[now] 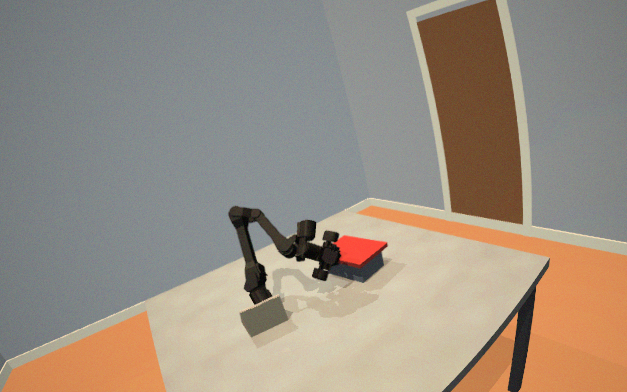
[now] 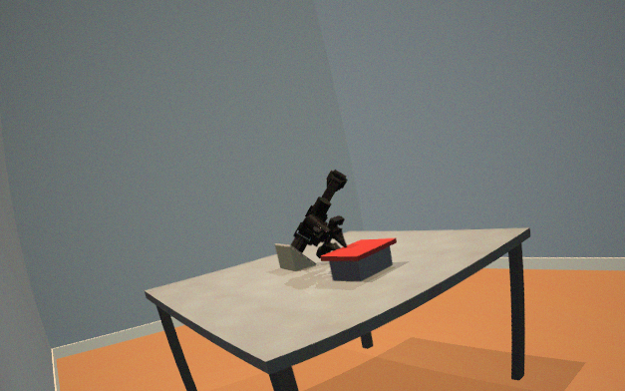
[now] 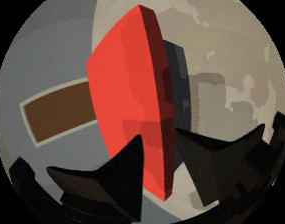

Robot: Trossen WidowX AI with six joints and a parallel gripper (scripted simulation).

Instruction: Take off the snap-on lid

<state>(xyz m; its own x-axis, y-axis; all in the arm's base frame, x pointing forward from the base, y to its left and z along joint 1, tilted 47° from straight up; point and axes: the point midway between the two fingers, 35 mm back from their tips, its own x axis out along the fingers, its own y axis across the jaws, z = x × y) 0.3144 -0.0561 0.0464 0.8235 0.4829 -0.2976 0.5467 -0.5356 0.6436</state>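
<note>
The red lid is 70 mm ahead of my gripper tip, 10 mm to the left of it and 10 mm above it. Also, from my gripper tip: storage box: 70 mm ahead, 10 mm to the left, 40 mm below.
</note>
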